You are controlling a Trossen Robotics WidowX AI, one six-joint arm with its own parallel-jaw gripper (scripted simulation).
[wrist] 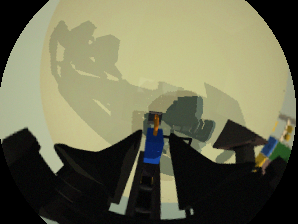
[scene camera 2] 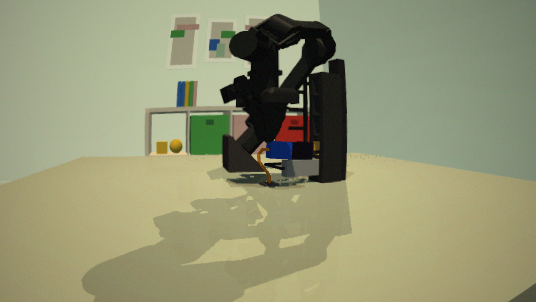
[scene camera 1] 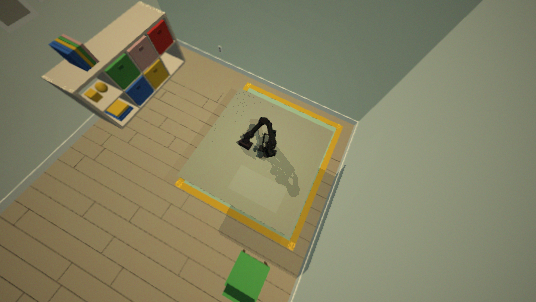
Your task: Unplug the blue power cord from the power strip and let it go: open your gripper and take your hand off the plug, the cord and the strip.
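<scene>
There's the gripper [scene camera 2: 264, 142], and you'd see a blue plug [scene camera 2: 277, 149] there too. The wrist camera has them as well: the plug [wrist: 154, 144] and the gripper [wrist: 156, 134].
</scene>
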